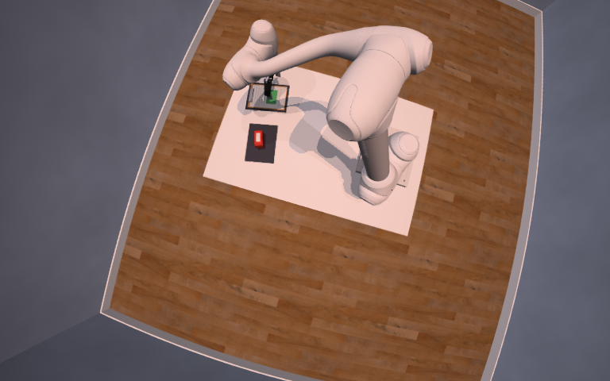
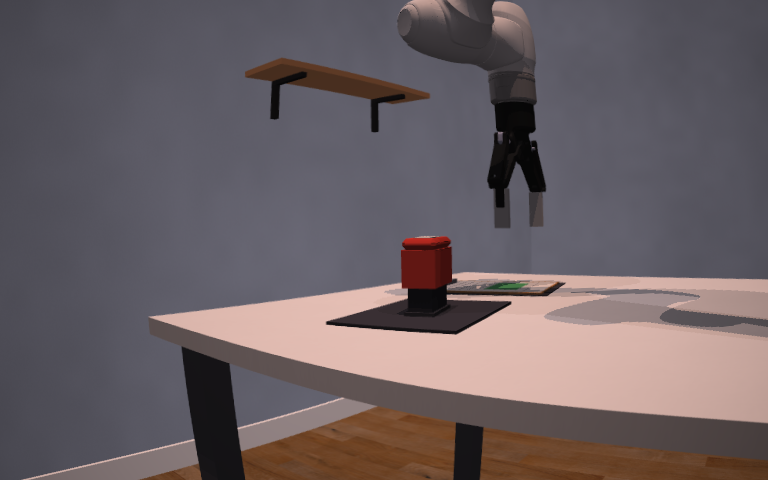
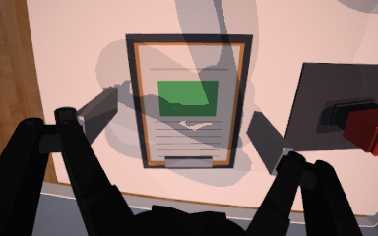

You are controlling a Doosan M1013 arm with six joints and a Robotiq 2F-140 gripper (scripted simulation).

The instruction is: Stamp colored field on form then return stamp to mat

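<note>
My gripper is now 5 cm past the stamp, 30 cm to the right of it and 7 cm above it. The rest, counted from my hand: clipboard: 6 cm ahead, 2 cm to the left, 11 cm below; mat: 5 cm behind, 30 cm to the left, 12 cm below.
</note>
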